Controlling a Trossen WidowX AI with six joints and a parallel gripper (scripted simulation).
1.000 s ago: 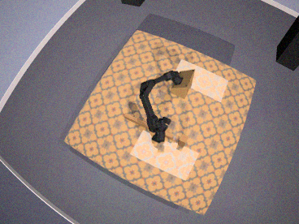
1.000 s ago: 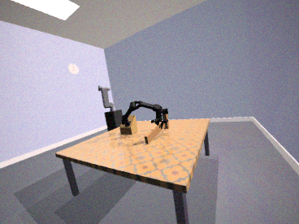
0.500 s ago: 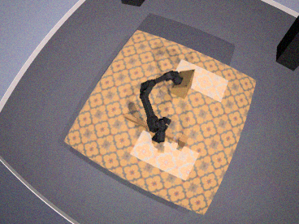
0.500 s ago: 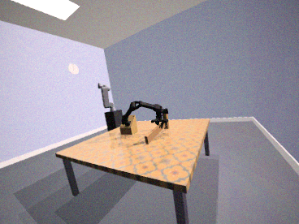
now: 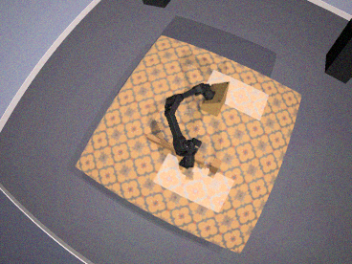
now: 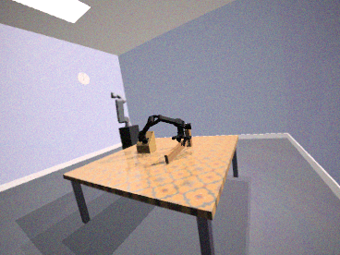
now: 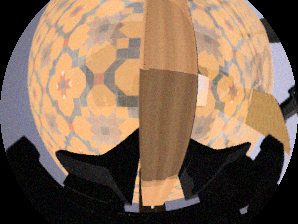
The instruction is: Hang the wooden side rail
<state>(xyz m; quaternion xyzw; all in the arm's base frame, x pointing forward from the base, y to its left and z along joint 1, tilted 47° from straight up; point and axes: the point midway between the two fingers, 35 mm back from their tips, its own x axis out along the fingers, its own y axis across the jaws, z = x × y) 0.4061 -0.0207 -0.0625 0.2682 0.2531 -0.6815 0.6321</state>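
Right now my gripper tip is 1 cm short of the headboard post, 17 cm to the right of it and 4 cm below it.
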